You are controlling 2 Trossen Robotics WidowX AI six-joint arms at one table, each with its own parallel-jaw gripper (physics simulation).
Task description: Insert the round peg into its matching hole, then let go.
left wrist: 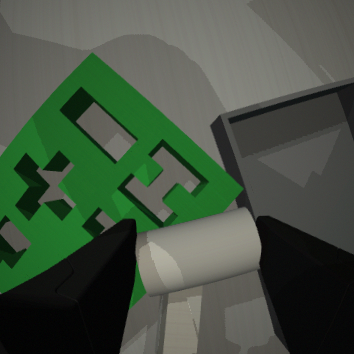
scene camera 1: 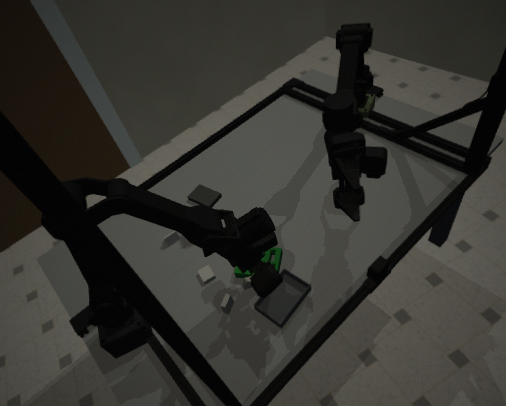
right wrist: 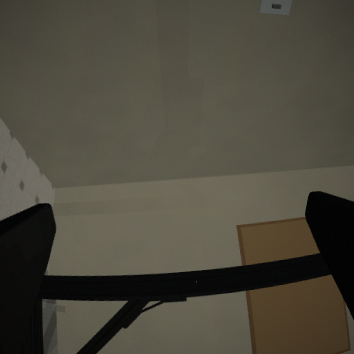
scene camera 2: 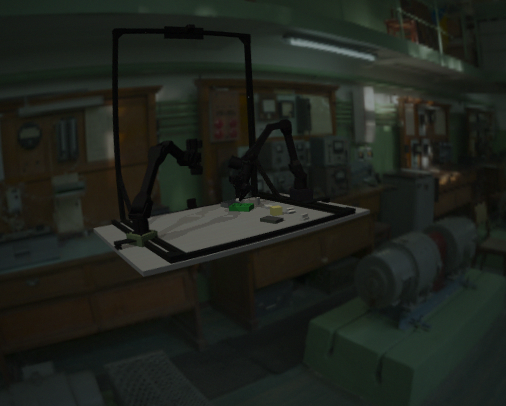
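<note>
A pale round peg (left wrist: 200, 255) is held between the fingers of my left gripper (left wrist: 196, 229) (scene camera 1: 265, 280) (scene camera 2: 242, 195), its flat ends against the fingertips, its length across the view. It is in front of the near edge of the green board (left wrist: 97, 175) (scene camera 1: 243, 273) (scene camera 2: 241, 207) in the left wrist view; its height above the board is hard to tell. The board shows several shaped openings; its round hole does not show in the left wrist view. My right gripper (right wrist: 182, 211) (scene camera 1: 351, 202) (scene camera 2: 196, 160) is open and empty, raised away from the board.
A grey tray (scene camera 1: 287, 300) (left wrist: 300, 200) lies close to the board. Pale blocks (scene camera 1: 206, 274) (scene camera 1: 226, 302) (scene camera 1: 171, 237) lie around the left arm, and a pale block (left wrist: 182, 320) is below the peg. A dark flat plate (scene camera 1: 204, 195) (scene camera 2: 271, 219) and a yellow block (scene camera 2: 276, 210) lie on the table.
</note>
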